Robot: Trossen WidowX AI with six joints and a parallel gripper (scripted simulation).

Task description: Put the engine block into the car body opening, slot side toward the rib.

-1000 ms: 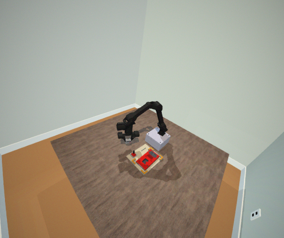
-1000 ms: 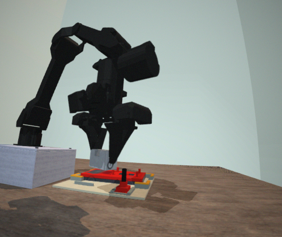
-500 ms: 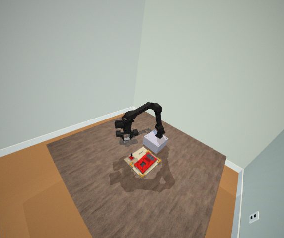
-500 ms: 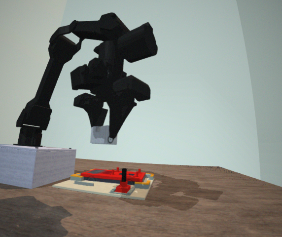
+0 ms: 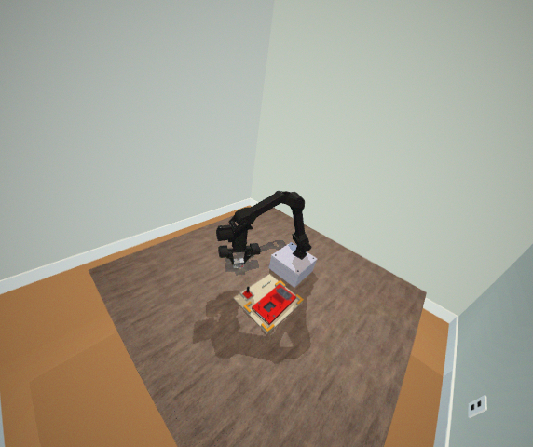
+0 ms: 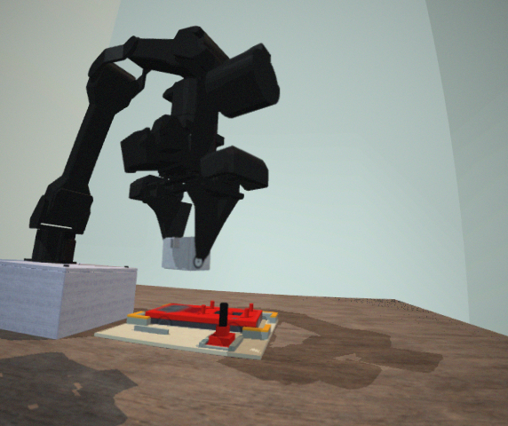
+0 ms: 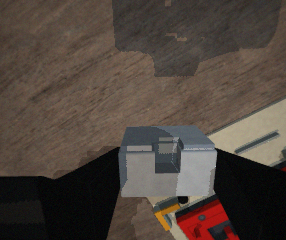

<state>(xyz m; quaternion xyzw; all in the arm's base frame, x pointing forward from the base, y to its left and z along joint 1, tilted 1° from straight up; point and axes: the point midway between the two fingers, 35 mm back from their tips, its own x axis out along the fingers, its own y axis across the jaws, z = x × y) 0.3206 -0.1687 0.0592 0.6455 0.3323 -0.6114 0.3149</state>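
My gripper tip is now 10 cm to the right of the black post, 9 cm above it and 3 cm short of it. From my gripper tip the other things lie so: engine block: 1 cm above.
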